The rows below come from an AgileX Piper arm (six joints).
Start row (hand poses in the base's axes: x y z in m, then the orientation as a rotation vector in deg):
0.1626 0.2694 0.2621 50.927 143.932 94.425
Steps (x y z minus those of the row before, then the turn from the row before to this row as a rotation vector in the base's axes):
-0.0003 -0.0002 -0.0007 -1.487 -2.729 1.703
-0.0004 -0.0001 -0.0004 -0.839 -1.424 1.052
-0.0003 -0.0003 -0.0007 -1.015 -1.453 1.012
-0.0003 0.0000 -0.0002 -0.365 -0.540 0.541
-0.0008 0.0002 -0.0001 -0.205 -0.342 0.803
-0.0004 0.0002 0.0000 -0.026 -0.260 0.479
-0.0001 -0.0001 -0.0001 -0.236 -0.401 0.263
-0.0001 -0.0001 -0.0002 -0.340 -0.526 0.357
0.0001 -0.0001 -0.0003 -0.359 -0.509 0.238
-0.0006 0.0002 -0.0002 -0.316 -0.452 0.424
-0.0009 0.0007 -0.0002 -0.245 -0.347 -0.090
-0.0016 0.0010 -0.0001 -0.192 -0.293 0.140
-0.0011 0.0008 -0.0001 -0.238 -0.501 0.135
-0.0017 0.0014 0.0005 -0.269 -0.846 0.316
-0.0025 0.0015 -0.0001 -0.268 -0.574 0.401
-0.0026 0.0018 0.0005 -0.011 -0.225 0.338
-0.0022 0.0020 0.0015 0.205 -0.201 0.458
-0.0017 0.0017 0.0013 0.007 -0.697 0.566
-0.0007 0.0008 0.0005 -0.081 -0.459 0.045
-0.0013 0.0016 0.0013 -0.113 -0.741 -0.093
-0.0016 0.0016 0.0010 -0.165 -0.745 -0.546
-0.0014 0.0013 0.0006 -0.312 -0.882 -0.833
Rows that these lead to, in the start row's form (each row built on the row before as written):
0.1623 0.2692 0.2614 46.070 144.460 92.858
0.1619 0.2691 0.2610 43.363 144.848 91.977
0.1616 0.2688 0.2603 40.669 145.247 90.822
0.1613 0.2688 0.2601 39.482 145.500 90.455
0.1605 0.2690 0.2600 38.197 145.981 90.396
0.1601 0.2692 0.2600 37.385 146.165 90.487
0.1600 0.2691 0.2599 36.671 146.219 90.210
0.1599 0.2690 0.2597 35.719 146.312 89.807
0.1600 0.2689 0.2594 34.923 146.339 89.341
0.1594 0.2691 0.2592 33.967 146.506 88.995
0.1585 0.2698 0.2590 33.726 146.345 88.597
0.1569 0.2708 0.2589 33.269 146.347 88.349
0.1558 0.2716 0.2588 32.623 146.221 88.014
0.1541 0.2730 0.2593 31.447 145.979 87.656
0.1516 0.2745 0.2592 30.420 145.986 87.355
0.1490 0.2763 0.2597 29.813 146.046 87.422
0.1468 0.2783 0.2612 29.110 146.063 87.823
0.1451 0.2800 0.2625 27.810 145.902 87.921
0.1444 0.2808 0.2630 27.338 145.641 87.759
0.1431 0.2824 0.2643 26.780 145.104 87.466
0.1415 0.2840 0.2653 26.754 144.317 86.947
0.1401 0.2853 0.2659 26.925 143.345 86.114

